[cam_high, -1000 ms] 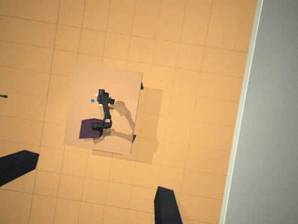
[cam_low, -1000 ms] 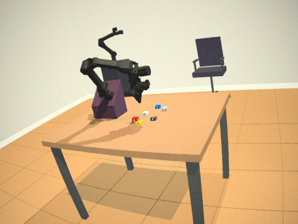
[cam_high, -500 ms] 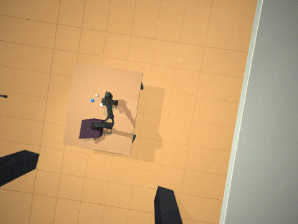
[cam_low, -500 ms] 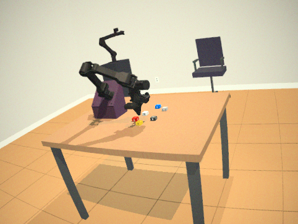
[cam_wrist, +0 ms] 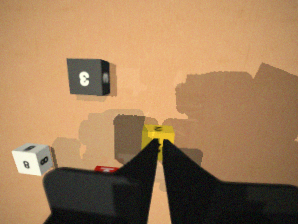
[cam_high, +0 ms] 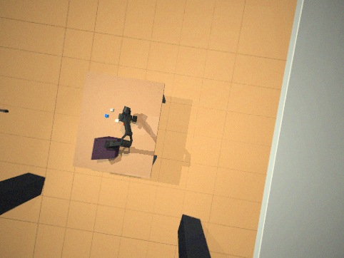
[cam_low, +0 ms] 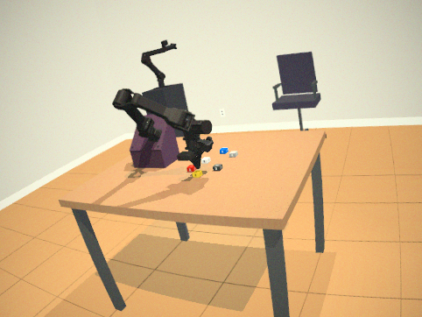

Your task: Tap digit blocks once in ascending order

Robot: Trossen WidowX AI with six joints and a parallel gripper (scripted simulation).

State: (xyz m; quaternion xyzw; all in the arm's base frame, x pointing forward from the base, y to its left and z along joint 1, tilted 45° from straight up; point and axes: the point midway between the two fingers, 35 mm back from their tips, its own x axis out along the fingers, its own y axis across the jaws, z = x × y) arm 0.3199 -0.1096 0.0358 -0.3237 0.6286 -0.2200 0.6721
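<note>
Right now my gripper tip is 1 cm past the yellow block and 2 cm above it. Also, from my gripper tip: black block 4 cm ahead, 8 cm to the left, 2 cm below; then red block 8 cm behind, 5 cm to the left, 2 cm below; then white block 7 cm behind, 15 cm to the left, 2 cm below.
</note>
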